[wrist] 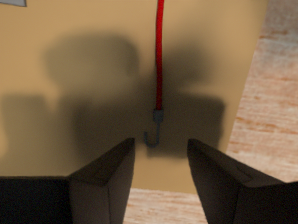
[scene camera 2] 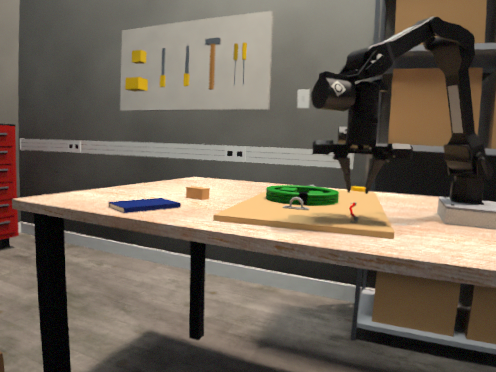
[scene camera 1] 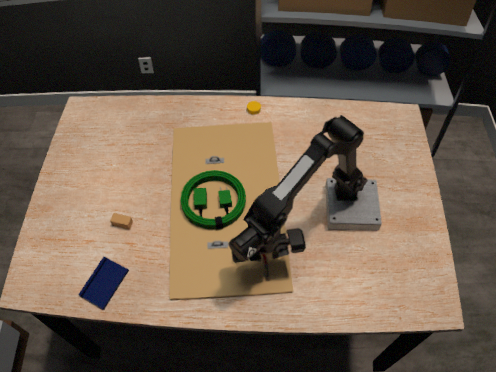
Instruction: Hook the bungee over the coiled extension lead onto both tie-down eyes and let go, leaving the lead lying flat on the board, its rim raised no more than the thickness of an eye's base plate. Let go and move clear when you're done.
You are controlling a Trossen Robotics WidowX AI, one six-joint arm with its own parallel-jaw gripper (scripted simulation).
Labels:
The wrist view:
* my gripper: 161, 145
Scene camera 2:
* my gripper: 357, 193
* extension lead: 314, 197
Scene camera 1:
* my gripper: 266, 259
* extension lead: 200, 194

